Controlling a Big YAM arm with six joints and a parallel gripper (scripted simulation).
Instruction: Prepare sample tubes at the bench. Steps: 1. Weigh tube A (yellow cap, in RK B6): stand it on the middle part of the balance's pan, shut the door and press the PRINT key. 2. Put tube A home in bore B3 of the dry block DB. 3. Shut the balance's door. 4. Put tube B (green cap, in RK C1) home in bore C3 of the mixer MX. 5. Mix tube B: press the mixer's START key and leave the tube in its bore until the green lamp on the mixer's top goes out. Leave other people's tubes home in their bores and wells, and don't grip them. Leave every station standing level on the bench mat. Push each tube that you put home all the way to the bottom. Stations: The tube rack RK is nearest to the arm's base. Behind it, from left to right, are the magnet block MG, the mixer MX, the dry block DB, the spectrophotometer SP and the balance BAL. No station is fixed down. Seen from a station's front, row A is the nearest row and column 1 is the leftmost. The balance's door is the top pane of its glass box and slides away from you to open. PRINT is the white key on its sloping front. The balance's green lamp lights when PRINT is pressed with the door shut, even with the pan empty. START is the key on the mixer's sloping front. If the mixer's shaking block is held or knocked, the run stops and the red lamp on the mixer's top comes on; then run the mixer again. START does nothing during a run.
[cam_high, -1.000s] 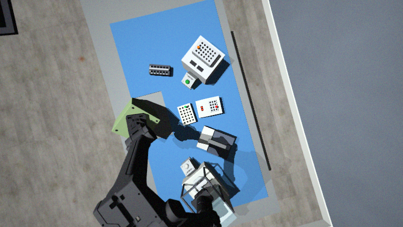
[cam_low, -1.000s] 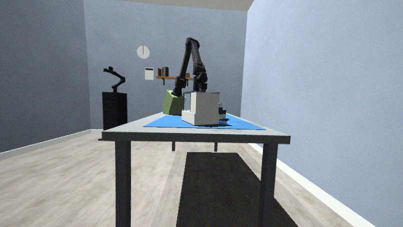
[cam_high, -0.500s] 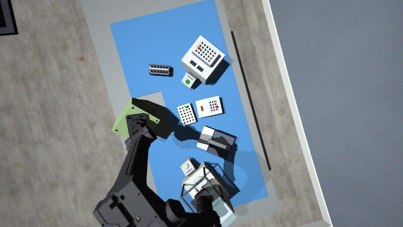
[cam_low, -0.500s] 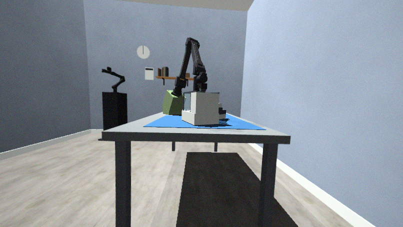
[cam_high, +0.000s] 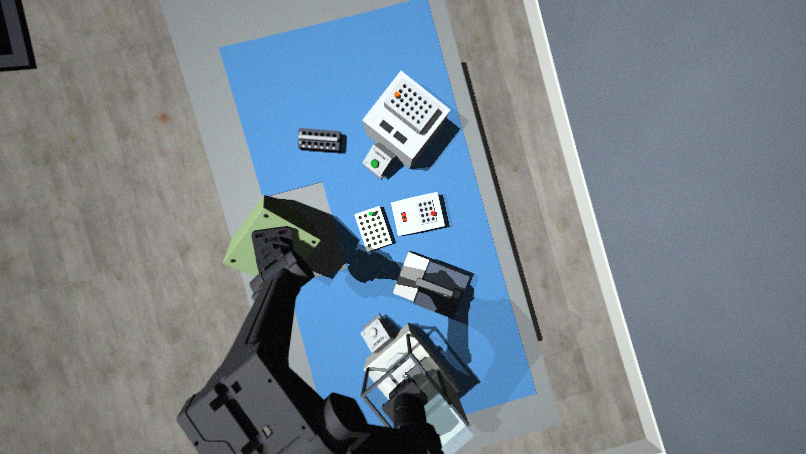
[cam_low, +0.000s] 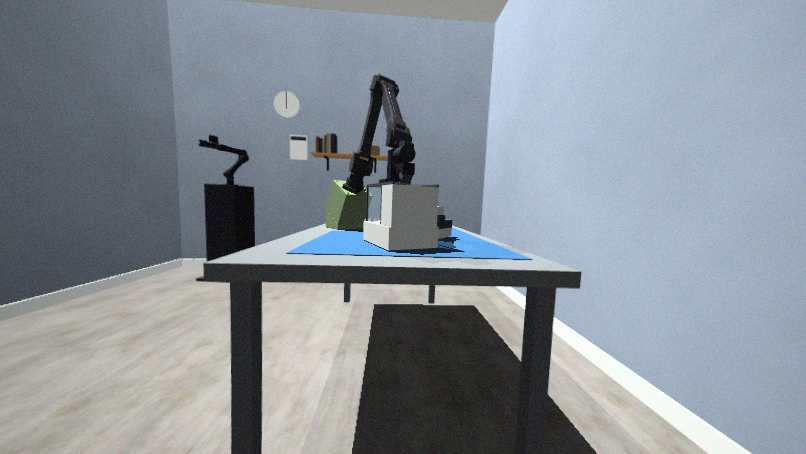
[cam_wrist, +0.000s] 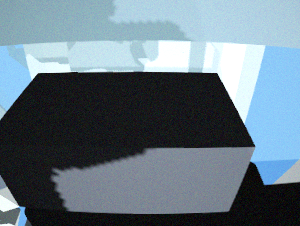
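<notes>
Right now my hand is 6 cm above the balance pan and 1 cm to the right of it. The rest, counted from my hand: dry block DB (47 cm to the left, 12 cm ahead, 11 cm below); then white rack RK (45 cm to the left, 12 cm below, 3 cm behind); then spectrophotometer SP (24 cm to the left, 13 cm ahead, 7 cm below).
</notes>
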